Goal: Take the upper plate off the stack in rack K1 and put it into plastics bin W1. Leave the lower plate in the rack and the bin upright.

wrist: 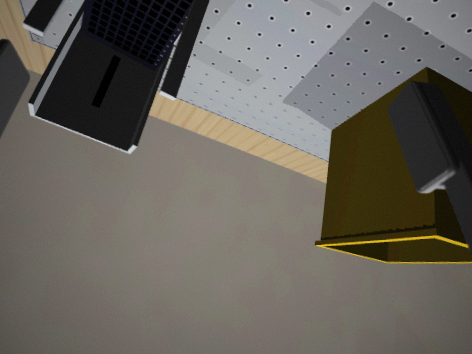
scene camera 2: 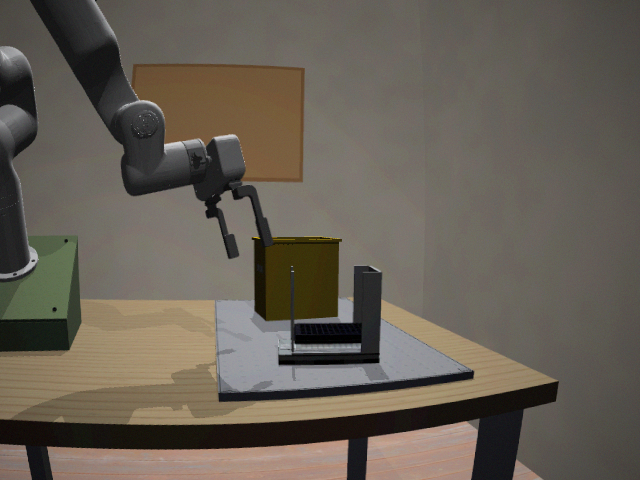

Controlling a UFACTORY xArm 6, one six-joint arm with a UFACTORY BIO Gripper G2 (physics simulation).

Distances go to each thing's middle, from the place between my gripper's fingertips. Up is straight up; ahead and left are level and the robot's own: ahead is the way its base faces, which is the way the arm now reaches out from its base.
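Looking at the black plate (scene camera 2: 304, 333), I find it 130 mm below my hand, 120 mm ahead of it and 80 mm to the right of it. The yellow plastics bin W1 (scene camera 2: 315, 260) is there too, 80 mm below my hand, 160 mm ahead of it and 270 mm to the left of it.
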